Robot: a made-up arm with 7 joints.
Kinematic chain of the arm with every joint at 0, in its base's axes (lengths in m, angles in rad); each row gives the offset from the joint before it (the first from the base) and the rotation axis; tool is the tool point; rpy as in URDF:
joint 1: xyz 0 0 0.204 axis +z
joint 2: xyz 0 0 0 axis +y
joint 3: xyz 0 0 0.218 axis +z
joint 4: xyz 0.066 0 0 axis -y
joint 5: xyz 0.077 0 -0.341 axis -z
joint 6: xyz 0 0 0 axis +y
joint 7: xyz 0.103 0 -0.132 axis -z
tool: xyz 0 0 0 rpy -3.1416 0 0
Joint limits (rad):
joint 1: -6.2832..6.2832
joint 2: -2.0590..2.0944
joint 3: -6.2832..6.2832
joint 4: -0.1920..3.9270
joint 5: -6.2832..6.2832
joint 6: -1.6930..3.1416
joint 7: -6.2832..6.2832
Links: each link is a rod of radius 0.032 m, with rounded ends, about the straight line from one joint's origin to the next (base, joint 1, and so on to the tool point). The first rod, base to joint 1, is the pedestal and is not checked.
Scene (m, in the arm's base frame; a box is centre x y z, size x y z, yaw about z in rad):
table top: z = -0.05
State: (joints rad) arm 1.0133 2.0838 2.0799 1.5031 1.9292 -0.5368 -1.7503
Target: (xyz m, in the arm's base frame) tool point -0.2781 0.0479 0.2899
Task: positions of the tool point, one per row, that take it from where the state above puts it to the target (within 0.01 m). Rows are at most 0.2 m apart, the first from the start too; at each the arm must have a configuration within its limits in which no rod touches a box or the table.
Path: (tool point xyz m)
1: -0.3304 0.3183 0.2504
2: -0.3268 0.1756 0.2854
3: -0.2781 0.0479 0.2899

